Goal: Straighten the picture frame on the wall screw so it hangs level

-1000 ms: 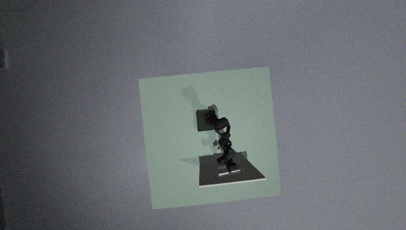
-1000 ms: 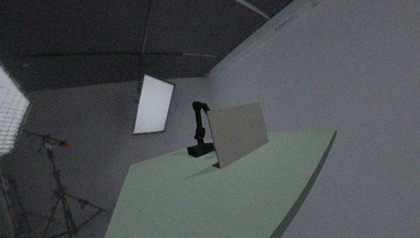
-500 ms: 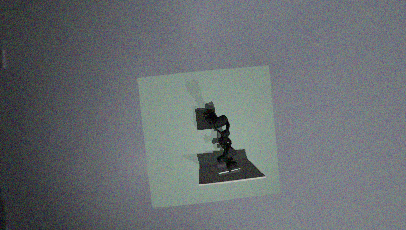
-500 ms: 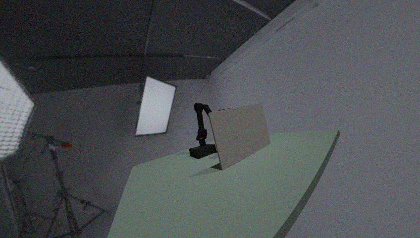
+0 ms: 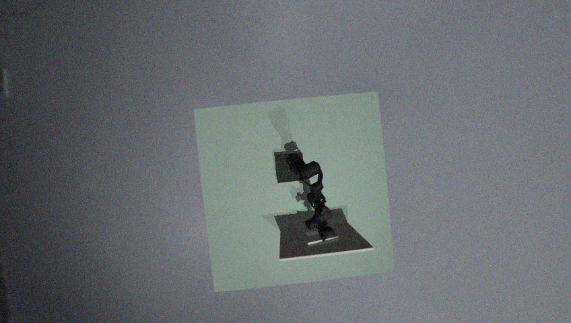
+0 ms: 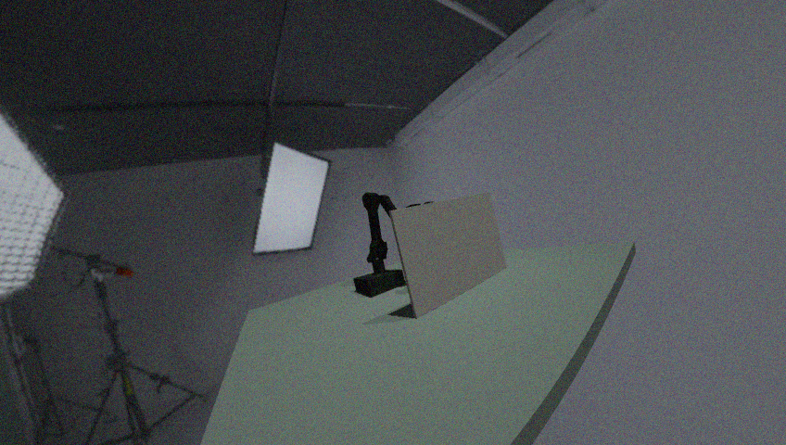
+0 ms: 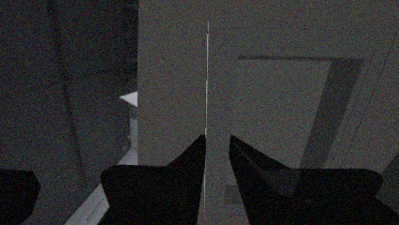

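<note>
The wall board lies 8 cm below my gripper tip and 2 cm ahead of it.
</note>
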